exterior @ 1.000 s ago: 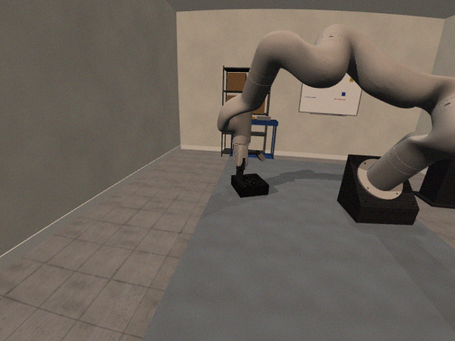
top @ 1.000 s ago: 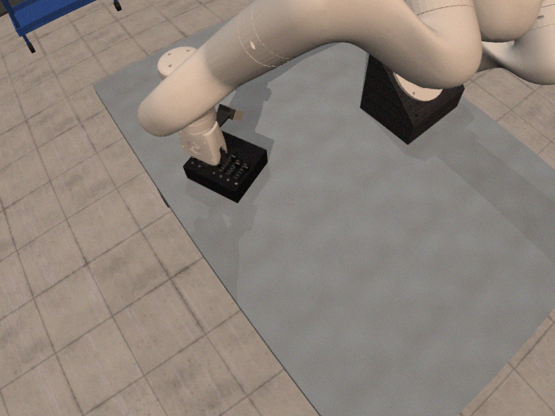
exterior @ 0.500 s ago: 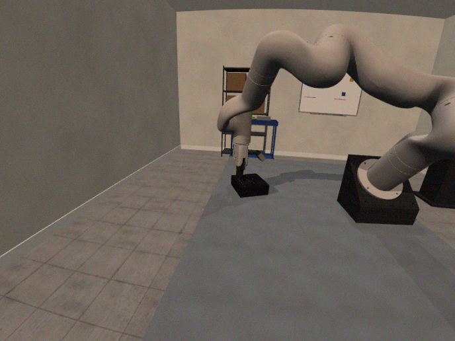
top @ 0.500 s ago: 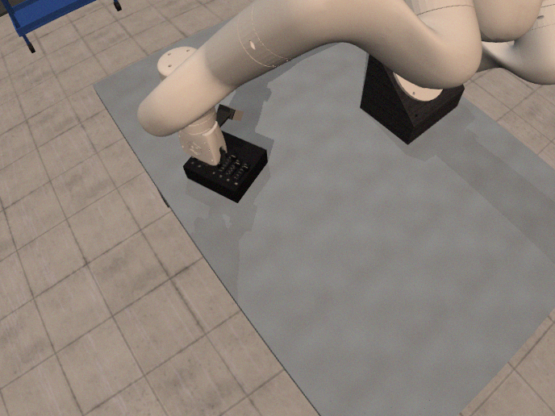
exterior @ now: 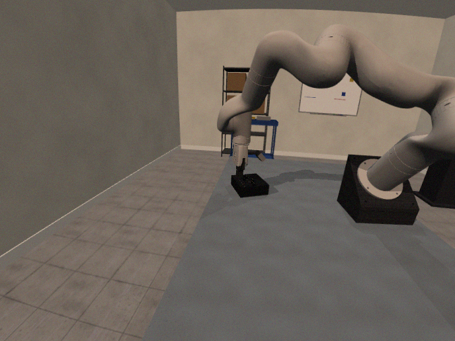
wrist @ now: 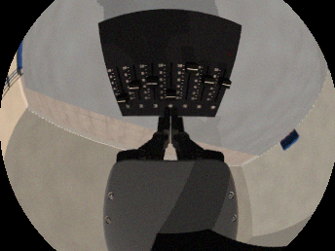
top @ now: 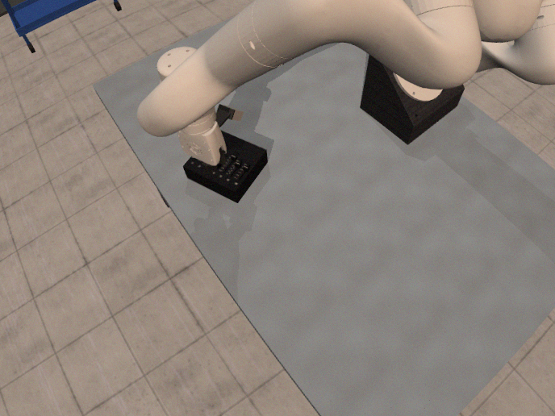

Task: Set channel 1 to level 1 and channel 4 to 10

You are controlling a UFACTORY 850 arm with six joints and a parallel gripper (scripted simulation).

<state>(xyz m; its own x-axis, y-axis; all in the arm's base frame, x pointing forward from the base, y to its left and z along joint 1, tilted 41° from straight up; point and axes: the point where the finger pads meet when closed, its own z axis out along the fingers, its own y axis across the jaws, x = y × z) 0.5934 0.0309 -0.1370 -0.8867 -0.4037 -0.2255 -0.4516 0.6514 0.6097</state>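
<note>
My hand is 3 cm above the fader cap, 2 cm past it and 1 cm to the left of it.
</note>
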